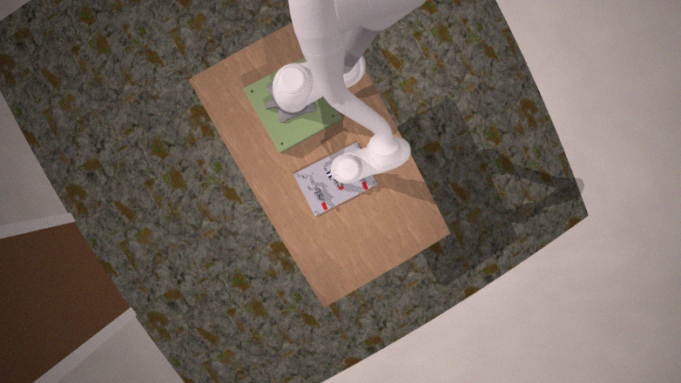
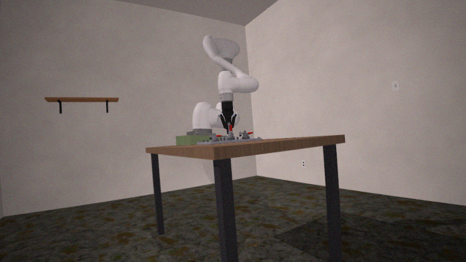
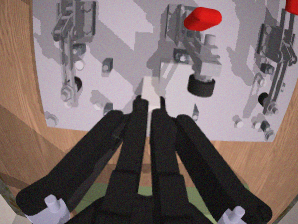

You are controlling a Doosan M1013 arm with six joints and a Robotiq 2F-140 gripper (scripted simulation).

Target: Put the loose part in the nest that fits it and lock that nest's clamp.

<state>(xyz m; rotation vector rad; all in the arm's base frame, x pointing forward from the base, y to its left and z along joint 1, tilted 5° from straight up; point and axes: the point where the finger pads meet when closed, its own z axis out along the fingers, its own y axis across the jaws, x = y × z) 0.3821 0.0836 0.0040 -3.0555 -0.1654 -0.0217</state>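
My hand is 30 mm to the left of the loose part and 20 mm above it. Also, from my hand: grey fixture plate 50 mm below, 50 mm ahead, 20 mm to the right.
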